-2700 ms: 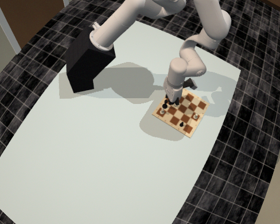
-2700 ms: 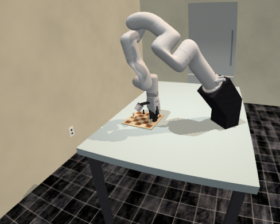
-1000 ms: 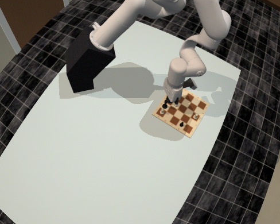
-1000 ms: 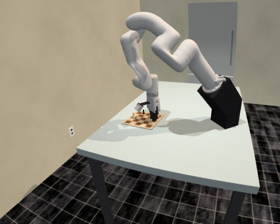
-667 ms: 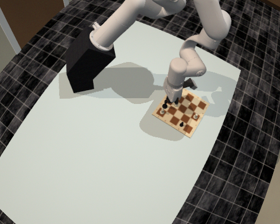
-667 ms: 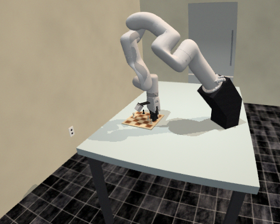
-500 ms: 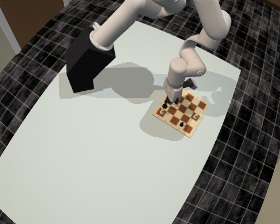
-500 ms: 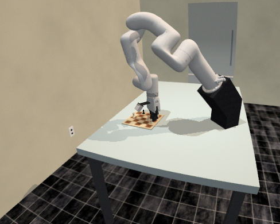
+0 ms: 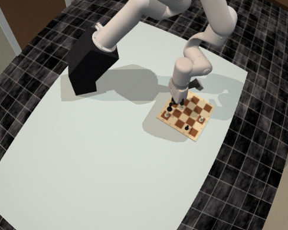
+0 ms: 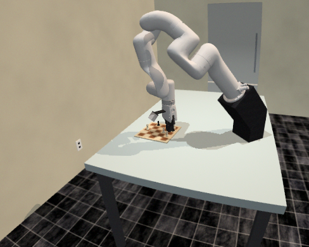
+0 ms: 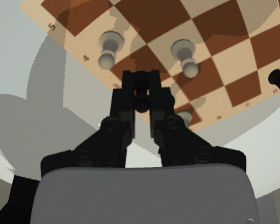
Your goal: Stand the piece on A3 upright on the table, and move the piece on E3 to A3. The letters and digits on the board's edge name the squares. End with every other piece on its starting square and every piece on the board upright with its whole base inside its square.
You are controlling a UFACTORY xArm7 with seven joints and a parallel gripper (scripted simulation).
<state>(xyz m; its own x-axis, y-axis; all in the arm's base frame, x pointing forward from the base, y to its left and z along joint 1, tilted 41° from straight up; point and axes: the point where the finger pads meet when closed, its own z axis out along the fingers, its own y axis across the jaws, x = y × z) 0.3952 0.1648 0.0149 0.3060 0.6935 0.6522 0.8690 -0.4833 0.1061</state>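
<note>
Now: hand 10 mm short of the tall black piece, 40 mm to the left of it and 10 mm above it. The rest, counted from my hand: white piece: 150 mm ahead, 40 mm to the left, 20 mm below; chessboard: 70 mm ahead, 20 mm to the left, 40 mm below.
</note>
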